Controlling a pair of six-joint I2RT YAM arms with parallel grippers.
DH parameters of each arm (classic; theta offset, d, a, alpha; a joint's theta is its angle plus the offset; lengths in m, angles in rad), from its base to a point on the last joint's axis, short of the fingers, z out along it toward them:
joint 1: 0 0.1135 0.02 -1.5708
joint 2: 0 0 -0.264 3.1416
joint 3: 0.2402 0 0.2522 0
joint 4: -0.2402 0 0.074 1.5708
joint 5: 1.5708 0 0 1.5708
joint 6: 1.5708 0.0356 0 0
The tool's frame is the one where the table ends.
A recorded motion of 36 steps. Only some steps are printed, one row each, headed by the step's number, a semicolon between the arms.
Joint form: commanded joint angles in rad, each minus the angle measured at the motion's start. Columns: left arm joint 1, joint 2, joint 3, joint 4, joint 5, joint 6; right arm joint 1, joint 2, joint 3, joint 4, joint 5, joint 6.
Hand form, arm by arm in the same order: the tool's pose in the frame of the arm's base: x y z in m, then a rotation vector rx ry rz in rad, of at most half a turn. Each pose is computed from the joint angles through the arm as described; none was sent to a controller.
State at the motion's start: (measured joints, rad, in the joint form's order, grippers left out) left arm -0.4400 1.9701 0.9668 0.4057 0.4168 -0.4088; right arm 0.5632 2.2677 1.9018 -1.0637 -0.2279 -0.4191
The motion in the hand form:
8: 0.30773 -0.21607 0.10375 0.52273 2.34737 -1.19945; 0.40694 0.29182 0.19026 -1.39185 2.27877 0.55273
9: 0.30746 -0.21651 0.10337 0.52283 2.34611 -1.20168; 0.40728 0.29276 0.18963 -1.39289 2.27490 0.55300
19: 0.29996 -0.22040 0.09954 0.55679 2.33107 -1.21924; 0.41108 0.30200 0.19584 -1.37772 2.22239 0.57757
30: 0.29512 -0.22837 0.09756 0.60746 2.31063 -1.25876; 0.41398 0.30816 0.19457 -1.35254 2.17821 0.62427
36: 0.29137 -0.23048 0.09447 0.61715 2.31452 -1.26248; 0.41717 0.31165 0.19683 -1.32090 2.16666 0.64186
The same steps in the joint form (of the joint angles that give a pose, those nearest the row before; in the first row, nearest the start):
8: -0.1167 0.0130 -0.0509 -0.0355 0.2086 -0.0094; 0.0333 0.0621 0.1138 0.2651 -0.1412 0.0059
9: -0.1180 0.0144 -0.0518 -0.0310 0.2090 -0.0115; 0.0344 0.0650 0.1158 0.2690 -0.1413 0.0055
19: -0.1370 0.0171 -0.0763 0.0078 0.2168 -0.0085; 0.0442 0.0809 0.1564 0.2991 -0.1571 0.0193
30: -0.1601 0.0292 -0.0772 0.0346 0.2424 -0.0052; 0.0488 0.0896 0.1536 0.3623 -0.1882 0.0427
36: -0.1706 0.0344 -0.0861 0.0460 0.2411 -0.0070; 0.0503 0.0996 0.1726 0.3838 -0.1952 0.0699

